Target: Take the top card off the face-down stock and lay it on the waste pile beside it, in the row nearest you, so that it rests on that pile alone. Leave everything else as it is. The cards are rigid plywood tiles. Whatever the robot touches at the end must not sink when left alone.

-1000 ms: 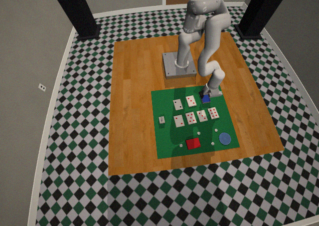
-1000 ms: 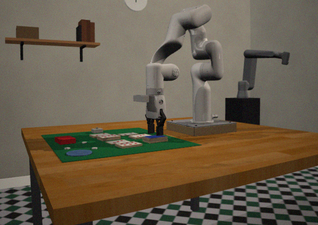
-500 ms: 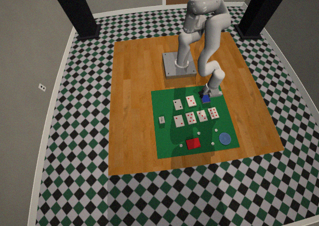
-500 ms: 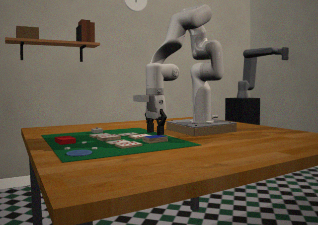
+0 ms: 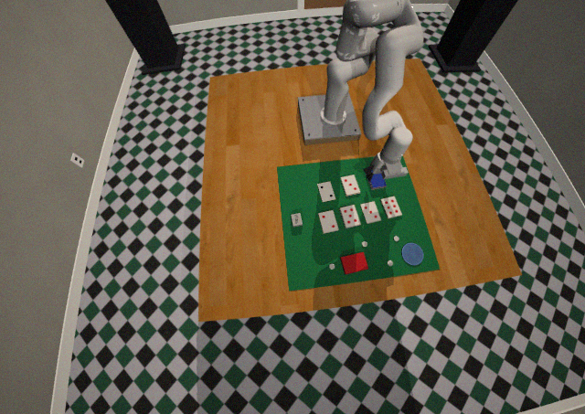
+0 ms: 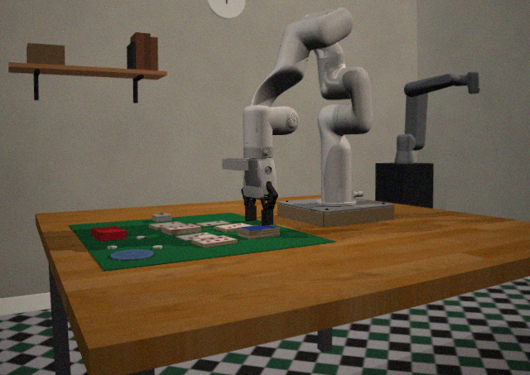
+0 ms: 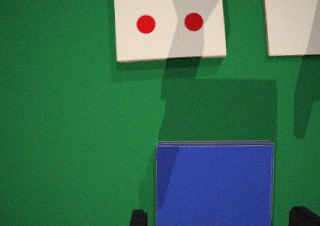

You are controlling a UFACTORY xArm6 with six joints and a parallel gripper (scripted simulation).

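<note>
The black-pip card is 3 cm ahead of my hand, 23 cm to the right of it and 4 cm below it. From my hand the other things lie so: grey block: 15 cm ahead, 37 cm to the right, 3 cm below; then red block: 35 cm ahead, 17 cm to the right, 4 cm below.
</note>
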